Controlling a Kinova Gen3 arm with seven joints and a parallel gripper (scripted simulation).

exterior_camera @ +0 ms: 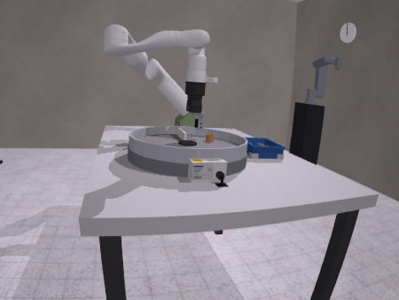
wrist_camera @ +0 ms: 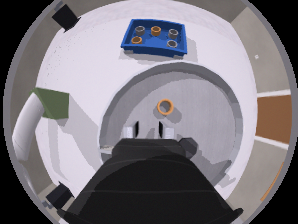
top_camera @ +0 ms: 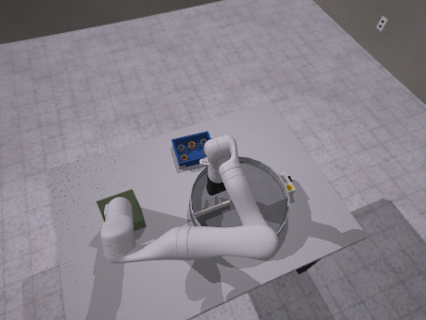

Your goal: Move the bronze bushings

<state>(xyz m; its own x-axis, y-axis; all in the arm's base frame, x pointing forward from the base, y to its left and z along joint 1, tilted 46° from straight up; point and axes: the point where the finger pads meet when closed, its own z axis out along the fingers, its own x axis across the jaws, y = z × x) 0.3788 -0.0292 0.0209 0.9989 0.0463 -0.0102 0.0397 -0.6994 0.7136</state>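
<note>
Right now the crate is 28 cm to the left of my hand and 9 cm below it. From my hand the other things lie so: turntable: 11 cm ahead, 7 cm below, 6 cm to the right; turntable disc: 10 cm ahead, 6 cm to the right, 6 cm below.
</note>
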